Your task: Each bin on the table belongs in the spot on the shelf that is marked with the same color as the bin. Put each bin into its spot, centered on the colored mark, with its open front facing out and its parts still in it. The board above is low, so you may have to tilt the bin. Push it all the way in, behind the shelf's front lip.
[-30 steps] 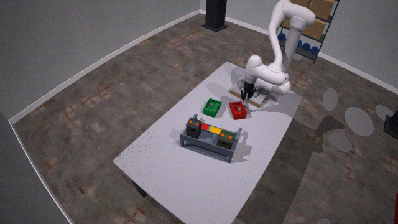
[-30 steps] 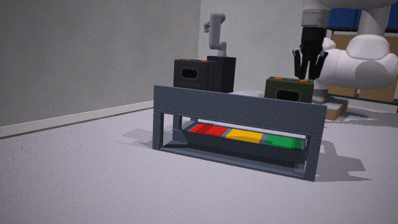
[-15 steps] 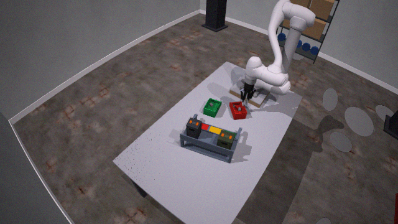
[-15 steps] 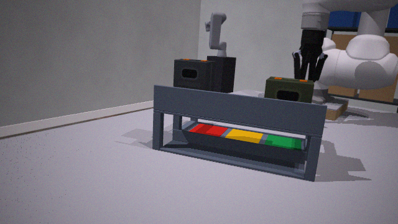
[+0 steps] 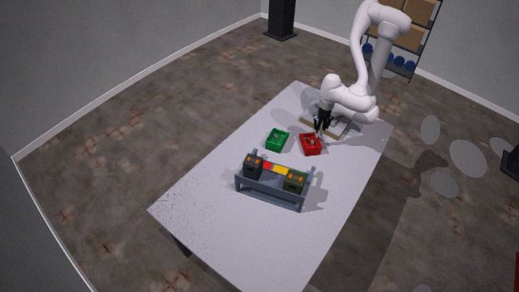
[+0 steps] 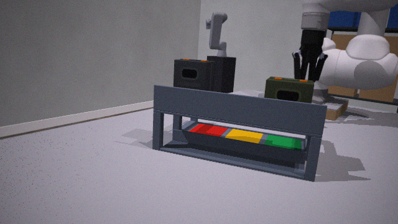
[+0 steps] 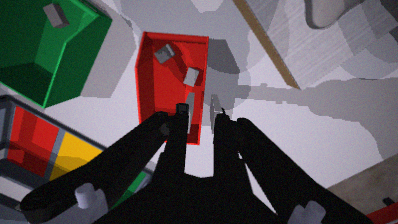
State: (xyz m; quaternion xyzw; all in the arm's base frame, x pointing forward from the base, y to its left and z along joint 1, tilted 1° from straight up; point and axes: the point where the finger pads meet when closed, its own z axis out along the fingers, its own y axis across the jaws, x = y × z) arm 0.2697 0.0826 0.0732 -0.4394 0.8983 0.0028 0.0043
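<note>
Right now my hand is 4 cm short of the red bin, 3 cm to the left of it and 8 cm above it. The rest, counted from my hand: olive box (42 cm ahead, 13 cm to the left, 3 cm above); then green bin (16 cm ahead, 20 cm to the right, 8 cm below); then dark grey box (51 cm ahead, 8 cm to the right, 4 cm above).
</note>
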